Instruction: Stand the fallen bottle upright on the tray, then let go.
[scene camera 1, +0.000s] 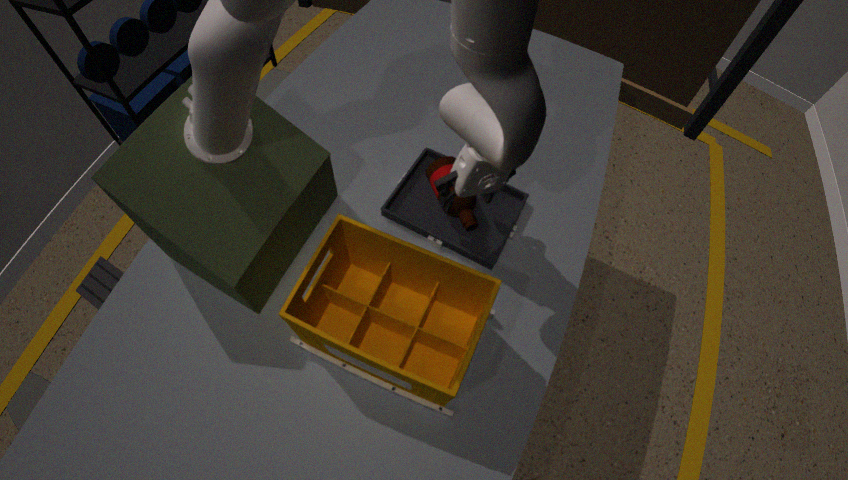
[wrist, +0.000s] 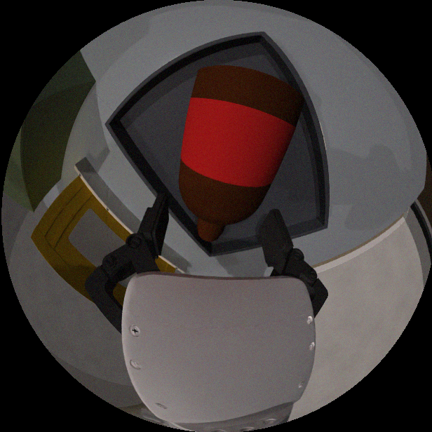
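Where they show: gripper, fingertip midpoint: (scene camera 1: 464, 202); arm's base, origin of the base link: (scene camera 1: 218, 133).
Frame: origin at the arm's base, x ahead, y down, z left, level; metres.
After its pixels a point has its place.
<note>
The brown bottle (scene camera 1: 441, 173) @(x 0.315, y 0.158, z 0.257 m) (wrist: 235, 142) with a red label lies on its side on the dark grey tray (scene camera 1: 410, 202) @(x 0.280, y 0.227, z 0.201 m) (wrist: 150, 135). In the scene view its neck points towards the tray's near side, and the gripper hides part of its body. My gripper (scene camera 1: 467, 202) @(x 0.385, y 0.172, z 0.235 m) (wrist: 218, 212) is open, with nothing held between its fingers. It is over the bottle's neck end. In the wrist view the neck and shoulder show between the two spread fingers, with the wide base beyond the fingertips. Whether a finger touches the bottle cannot be told.
A yellow crate (scene camera 1: 419, 252) @(x 0.405, y 0.060, z 0.044 m) (wrist: 55, 220) with six compartments stands close beside the tray's near side. The big green block (scene camera 1: 196, 196) @(x 0.056, y 0.022, z -0.108 m) (wrist: 50, 130) carrying the arm's base stands to the left on the grey table (scene camera 1: 267, 428) @(x 0.344, y 0.232, z -0.324 m). A dark rack with blue items stands beyond, upper left.
</note>
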